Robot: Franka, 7 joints.
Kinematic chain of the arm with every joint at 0, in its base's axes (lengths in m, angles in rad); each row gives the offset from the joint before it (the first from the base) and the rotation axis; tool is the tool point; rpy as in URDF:
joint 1: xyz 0 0 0.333 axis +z
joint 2: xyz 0 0 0 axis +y
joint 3: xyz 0 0 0.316 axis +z
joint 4: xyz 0.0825 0 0 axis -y
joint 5: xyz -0.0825 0 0.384 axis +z
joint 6: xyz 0 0 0 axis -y
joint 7: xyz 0.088 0 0 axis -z
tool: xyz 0 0 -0.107 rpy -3.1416 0 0
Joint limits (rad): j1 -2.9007..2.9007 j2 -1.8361..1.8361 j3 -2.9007..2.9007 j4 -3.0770..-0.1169 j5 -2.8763..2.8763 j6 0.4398..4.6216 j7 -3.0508..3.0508
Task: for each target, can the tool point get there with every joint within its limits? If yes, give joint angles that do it. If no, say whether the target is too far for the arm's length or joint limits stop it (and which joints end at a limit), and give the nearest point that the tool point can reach.
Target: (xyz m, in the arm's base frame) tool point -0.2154 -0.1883 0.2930
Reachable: yes | joints 2.3964 0.9551 1.1203 -2.5019 0.6065 0.7719 -1.1476
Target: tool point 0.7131 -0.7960 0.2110
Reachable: no: too far | nearest point 0.5687 -0.6349 0.2357 | short by 0.218 m
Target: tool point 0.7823 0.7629 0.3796
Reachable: no: too far | nearest point 0.6136 0.5984 0.3696 | short by 0.236 m
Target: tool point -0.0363 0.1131 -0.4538
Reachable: no: joint limits stop it (at a limit: joint 2) | nearest point -0.0452 0.1408 -0.3432 | short by 0.114 m
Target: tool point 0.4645 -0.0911 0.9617
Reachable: yes | joints 2.0404 -0.5711 -1.0639 -1.0133 0.8960 3.5940 -1.6424
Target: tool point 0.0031 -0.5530 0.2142
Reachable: yes | joints 0.7190 -0.6129 -2.3831 -2.0921 1.1079 2.0123 0.5062
